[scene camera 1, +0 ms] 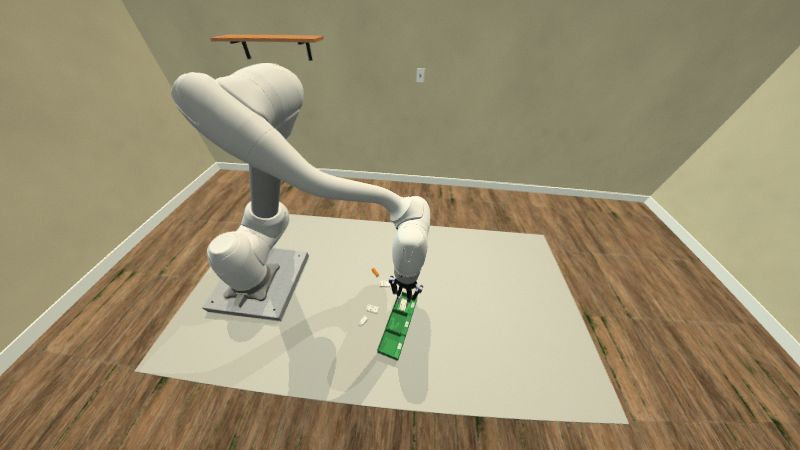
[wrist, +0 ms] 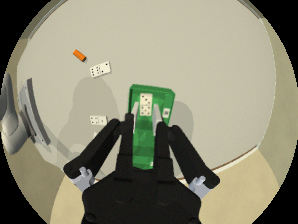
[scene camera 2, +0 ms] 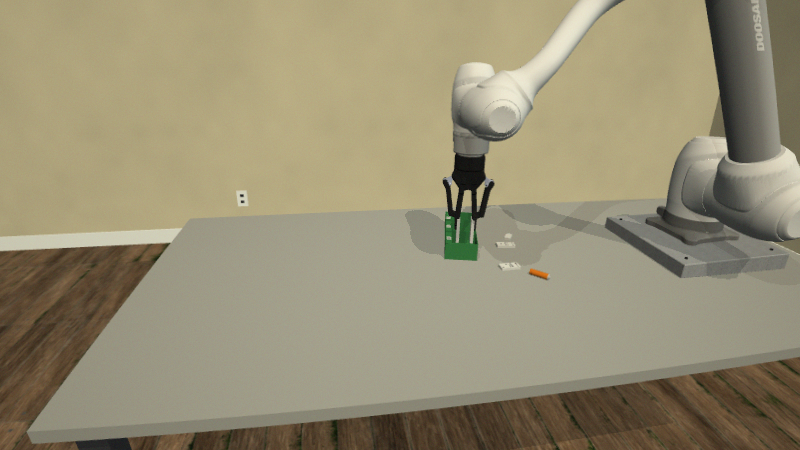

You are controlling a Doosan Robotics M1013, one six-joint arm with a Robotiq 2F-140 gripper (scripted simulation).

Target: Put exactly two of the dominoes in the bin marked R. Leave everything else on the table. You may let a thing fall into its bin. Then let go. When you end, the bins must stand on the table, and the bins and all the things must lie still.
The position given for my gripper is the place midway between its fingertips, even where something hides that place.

I see my gripper (scene camera 2: 464,240).
My gripper also shows in the wrist view (wrist: 145,109).
